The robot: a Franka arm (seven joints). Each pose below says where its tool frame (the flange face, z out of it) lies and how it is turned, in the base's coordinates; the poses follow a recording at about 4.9 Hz.
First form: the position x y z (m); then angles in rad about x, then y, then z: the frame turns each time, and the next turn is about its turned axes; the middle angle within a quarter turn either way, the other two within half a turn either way.
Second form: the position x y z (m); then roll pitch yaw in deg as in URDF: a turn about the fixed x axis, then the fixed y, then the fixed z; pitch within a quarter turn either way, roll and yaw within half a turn. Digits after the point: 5 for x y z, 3 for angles.
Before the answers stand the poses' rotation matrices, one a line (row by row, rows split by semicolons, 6 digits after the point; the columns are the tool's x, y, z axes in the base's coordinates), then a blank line. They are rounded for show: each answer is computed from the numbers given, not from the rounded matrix.
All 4 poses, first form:
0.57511 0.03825 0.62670 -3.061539 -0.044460 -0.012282
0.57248 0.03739 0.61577 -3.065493 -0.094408 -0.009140
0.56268 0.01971 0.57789 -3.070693 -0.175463 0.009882
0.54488 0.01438 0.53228 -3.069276 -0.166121 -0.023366
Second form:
0.998936 0.012270 -0.044445; 0.015796 -0.996679 0.079889; -0.043318 -0.080506 -0.995812
0.995505 0.009099 -0.094268; 0.016280 -0.996999 0.075688; -0.093296 -0.076882 -0.992666
0.984598 -0.009730 -0.174564; 0.002509 -0.997561 0.069753; -0.174817 -0.069116 -0.982172
0.985964 0.023042 -0.165358; 0.035247 -0.996835 0.071259; -0.163193 -0.076087 -0.983656

0.57511 0.03825 0.62670 -175.378 2.483 0.906
0.57248 0.03739 0.61577 -175.571 5.353 0.937
0.56268 0.01971 0.57789 -175.975 10.068 0.146
0.54488 0.01438 0.53228 -175.577 9.392 2.047

